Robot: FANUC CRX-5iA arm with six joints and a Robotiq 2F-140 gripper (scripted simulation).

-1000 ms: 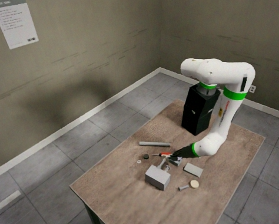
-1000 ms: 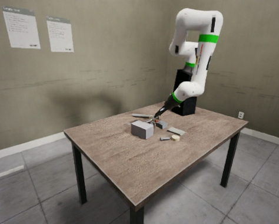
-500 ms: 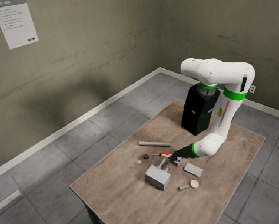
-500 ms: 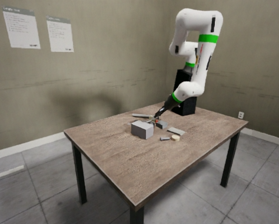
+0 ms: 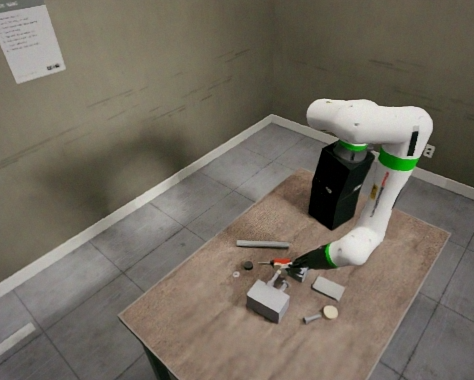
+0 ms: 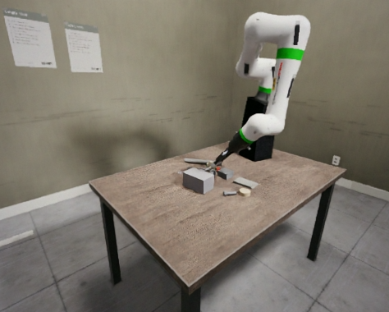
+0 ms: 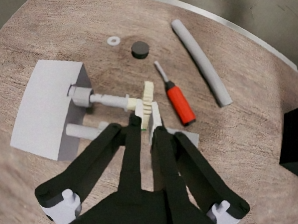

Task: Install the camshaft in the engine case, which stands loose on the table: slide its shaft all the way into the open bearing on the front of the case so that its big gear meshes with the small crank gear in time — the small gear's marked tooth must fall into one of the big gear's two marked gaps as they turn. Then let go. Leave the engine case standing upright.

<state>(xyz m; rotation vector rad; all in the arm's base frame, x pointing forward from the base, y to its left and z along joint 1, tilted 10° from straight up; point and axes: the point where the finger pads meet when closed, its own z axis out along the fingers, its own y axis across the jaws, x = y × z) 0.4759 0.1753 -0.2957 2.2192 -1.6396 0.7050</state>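
Right now my hand is 70 mm past the small grey block, 10 mm to the right of it and 80 mm above it. The rest, counted from my hand: dark disc 80 mm ahead, 170 mm to the right, 90 mm below; then bolt 60 mm ahead, 190 mm to the left, 90 mm below; then grey plate 110 mm behind, 140 mm to the left, 90 mm below.
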